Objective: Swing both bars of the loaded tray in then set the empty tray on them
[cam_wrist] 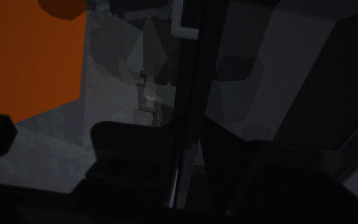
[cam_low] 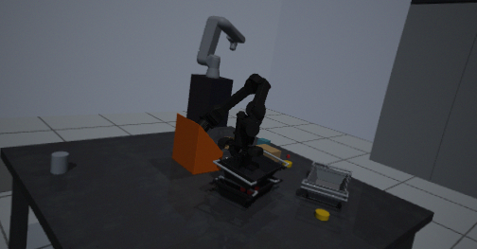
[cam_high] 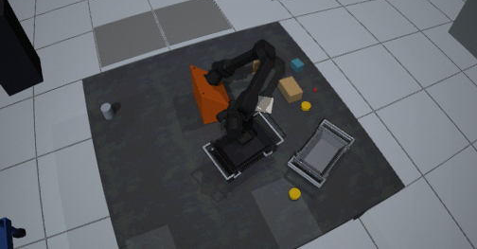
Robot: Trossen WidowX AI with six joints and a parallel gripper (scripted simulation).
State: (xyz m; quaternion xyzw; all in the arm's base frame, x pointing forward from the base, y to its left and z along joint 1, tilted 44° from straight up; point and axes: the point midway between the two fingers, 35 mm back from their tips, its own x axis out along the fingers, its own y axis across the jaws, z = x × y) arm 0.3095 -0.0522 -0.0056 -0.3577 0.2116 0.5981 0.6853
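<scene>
Now: gripper tip 7 cm short of the black tray, 1 cm to the right of it and 2 cm below it. The rest, counted from my gripper tip: pale block: 17 cm behind, 24 cm to the left, 9 cm below; then tan box: 15 cm behind, 43 cm to the left, 7 cm below; then teal cube: 29 cm behind, 58 cm to the left, 7 cm below.
</scene>
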